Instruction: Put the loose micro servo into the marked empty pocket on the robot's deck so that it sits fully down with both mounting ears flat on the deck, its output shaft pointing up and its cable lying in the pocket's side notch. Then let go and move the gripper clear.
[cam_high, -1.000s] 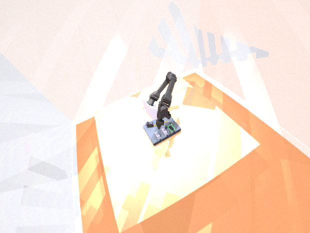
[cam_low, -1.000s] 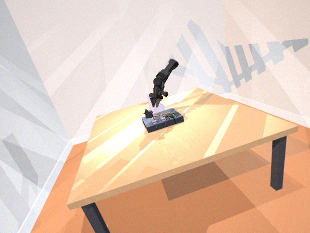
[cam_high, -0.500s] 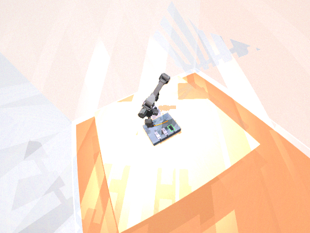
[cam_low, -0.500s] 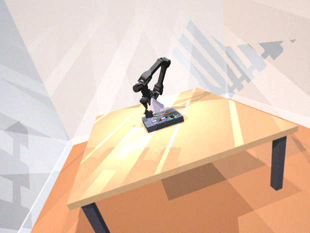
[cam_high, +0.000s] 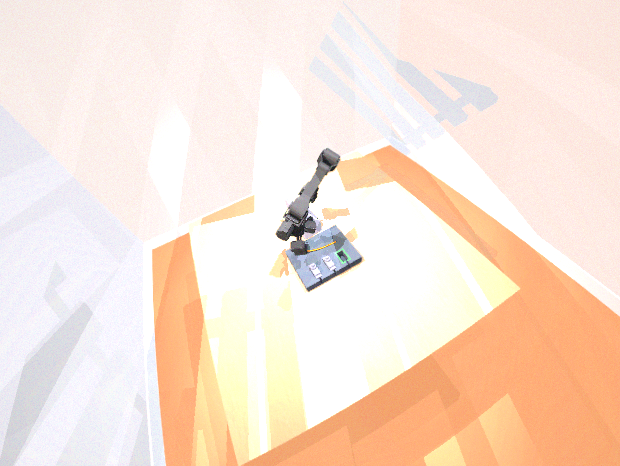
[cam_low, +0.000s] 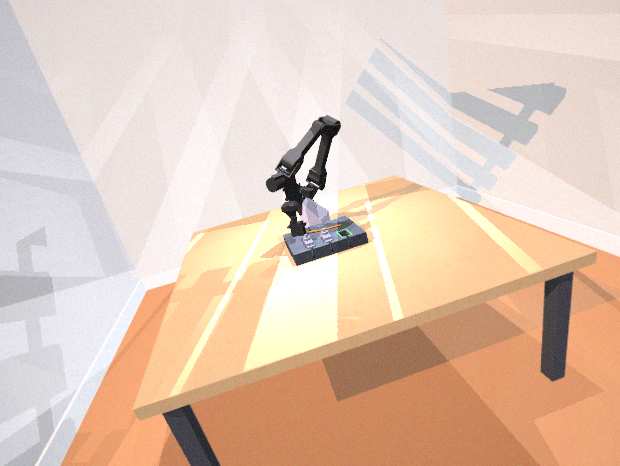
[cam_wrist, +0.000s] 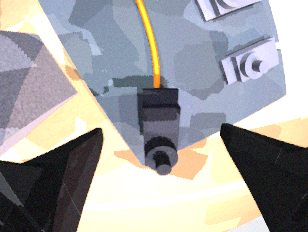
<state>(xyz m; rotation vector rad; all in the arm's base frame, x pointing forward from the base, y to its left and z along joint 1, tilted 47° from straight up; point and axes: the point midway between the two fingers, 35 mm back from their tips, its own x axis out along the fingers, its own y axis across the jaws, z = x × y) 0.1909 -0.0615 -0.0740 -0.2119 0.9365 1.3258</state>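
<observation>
The grey robot deck is 20 mm ahead of my gripper tip, 70 mm to the left of it and 90 mm below it.
</observation>
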